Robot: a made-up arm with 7 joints.
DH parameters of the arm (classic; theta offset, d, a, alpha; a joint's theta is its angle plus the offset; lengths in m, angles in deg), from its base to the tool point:
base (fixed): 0 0 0 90
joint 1: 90 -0.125 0 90
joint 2: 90 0 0 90
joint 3: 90 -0.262 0 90
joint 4: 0 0 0 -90
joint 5: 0 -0.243 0 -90
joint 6: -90 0 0 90
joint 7: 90 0 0 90
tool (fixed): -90 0 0 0
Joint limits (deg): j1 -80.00..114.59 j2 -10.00..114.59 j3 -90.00..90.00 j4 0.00..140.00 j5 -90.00..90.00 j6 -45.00..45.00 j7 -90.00..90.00
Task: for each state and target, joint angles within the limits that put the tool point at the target. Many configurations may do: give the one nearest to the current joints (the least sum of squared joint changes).
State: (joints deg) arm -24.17 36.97 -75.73 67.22 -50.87 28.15 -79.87
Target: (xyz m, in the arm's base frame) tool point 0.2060 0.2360 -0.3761
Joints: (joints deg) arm 14.47 39.04 -59.00 57.45 -50.87 28.15 -79.87
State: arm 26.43 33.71 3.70 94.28 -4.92 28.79 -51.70
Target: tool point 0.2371 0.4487 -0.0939
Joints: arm 14.26 49.03 25.69 70.68 -4.92 28.79 -51.70
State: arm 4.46 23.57 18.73 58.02 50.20 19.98 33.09
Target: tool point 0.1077 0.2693 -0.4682
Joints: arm 6.61 14.87 17.72 13.25 50.20 19.98 33.09
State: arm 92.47 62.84 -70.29 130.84 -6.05 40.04 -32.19
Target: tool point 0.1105 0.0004 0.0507
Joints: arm 97.72 16.49 -76.93 139.89 -6.05 40.04 -32.19
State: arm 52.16 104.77 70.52 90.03 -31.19 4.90 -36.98
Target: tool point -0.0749 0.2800 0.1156
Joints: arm 52.49 69.71 75.28 131.69 -31.19 4.90 -36.98
